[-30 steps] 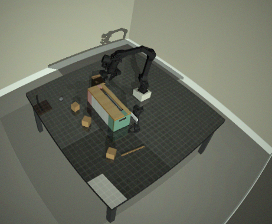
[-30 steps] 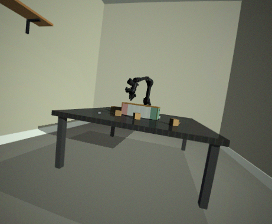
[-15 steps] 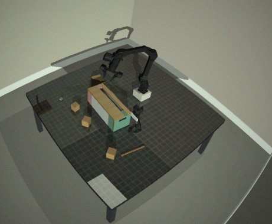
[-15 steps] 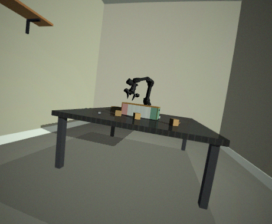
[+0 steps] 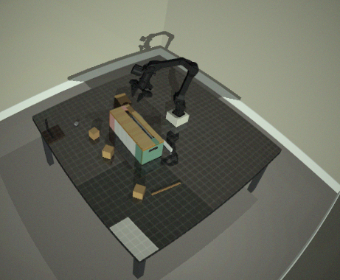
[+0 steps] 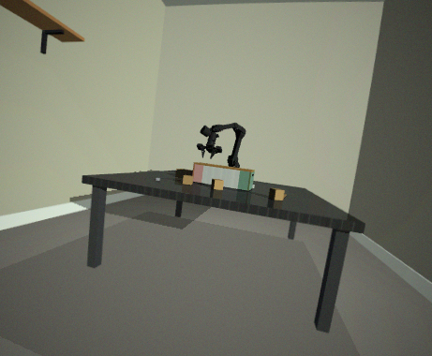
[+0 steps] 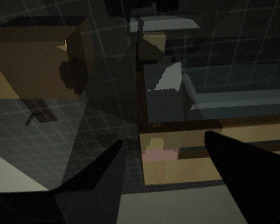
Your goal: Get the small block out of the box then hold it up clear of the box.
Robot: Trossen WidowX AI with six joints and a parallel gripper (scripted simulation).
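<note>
The tan block lies 10 mm behind my gripper tip and 150 mm below it. From my gripper tip the other things lie so: small grey bit: 330 mm ahead, 220 mm to the right, 160 mm below; then long box: 100 mm ahead, 160 mm to the left, 100 mm below; then thin stick: 260 mm ahead, 530 mm to the left, 160 mm below.
</note>
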